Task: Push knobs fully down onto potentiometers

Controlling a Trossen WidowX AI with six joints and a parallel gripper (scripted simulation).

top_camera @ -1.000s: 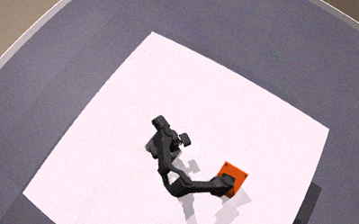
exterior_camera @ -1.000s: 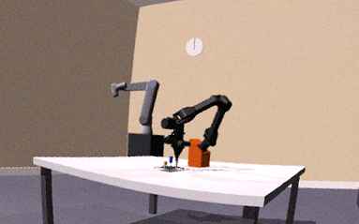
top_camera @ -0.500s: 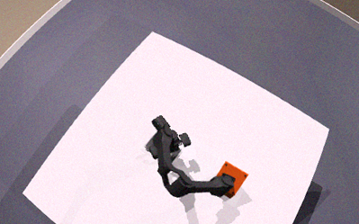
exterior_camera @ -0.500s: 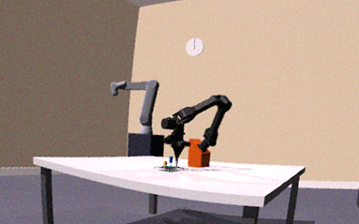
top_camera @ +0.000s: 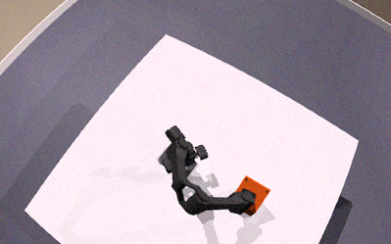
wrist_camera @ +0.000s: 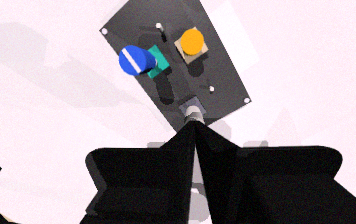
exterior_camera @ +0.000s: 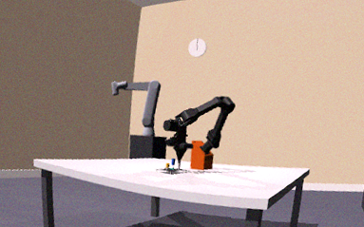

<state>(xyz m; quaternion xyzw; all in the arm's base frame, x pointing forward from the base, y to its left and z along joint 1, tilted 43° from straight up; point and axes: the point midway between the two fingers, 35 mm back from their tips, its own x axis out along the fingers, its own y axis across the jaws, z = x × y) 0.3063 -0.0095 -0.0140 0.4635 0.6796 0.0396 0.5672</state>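
Right now my gripper tip is 70 mm short of the blue knob.
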